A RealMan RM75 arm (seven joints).
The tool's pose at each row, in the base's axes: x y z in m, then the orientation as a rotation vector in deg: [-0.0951, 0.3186, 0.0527, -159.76, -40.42, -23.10]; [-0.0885, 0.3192, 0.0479, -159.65, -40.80, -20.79]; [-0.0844, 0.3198, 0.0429, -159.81, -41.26, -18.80]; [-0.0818, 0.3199, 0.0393, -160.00, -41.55, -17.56]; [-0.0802, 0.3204, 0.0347, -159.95, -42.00, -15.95]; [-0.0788, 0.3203, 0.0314, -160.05, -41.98, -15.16]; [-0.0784, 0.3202, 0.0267, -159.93, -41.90, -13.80]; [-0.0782, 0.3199, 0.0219, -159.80, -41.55, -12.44]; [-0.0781, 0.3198, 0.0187, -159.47, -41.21, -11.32]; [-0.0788, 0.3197, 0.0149, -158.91, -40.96, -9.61]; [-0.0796, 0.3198, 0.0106, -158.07, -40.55, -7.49]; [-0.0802, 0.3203, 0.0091, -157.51, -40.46, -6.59]
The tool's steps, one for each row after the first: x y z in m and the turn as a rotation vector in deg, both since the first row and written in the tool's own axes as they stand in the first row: [0.0043, 0.0035, 0.0060, 0.71, -1.46, -0.04]; [0.0064, 0.0058, 0.0117, 1.04, -2.82, -0.15]; [0.0075, 0.0076, 0.0156, 1.15, -3.69, -0.23]; [0.0076, 0.0087, 0.0204, 1.55, -4.76, -0.39]; [0.0077, 0.0100, 0.0237, 1.65, -5.28, -0.30]; [0.0065, 0.0110, 0.0282, 2.11, -6.10, -0.12]; [0.0050, 0.0121, 0.0326, 2.60, -6.89, 0.24]; [0.0040, 0.0128, 0.0356, 3.21, -7.48, 0.56]; [0.0022, 0.0131, 0.0390, 4.15, -8.40, 0.86]; [0.0002, 0.0133, 0.0429, 5.46, -9.51, 1.30]; [-0.0006, 0.0128, 0.0443, 6.19, -9.95, 1.42]
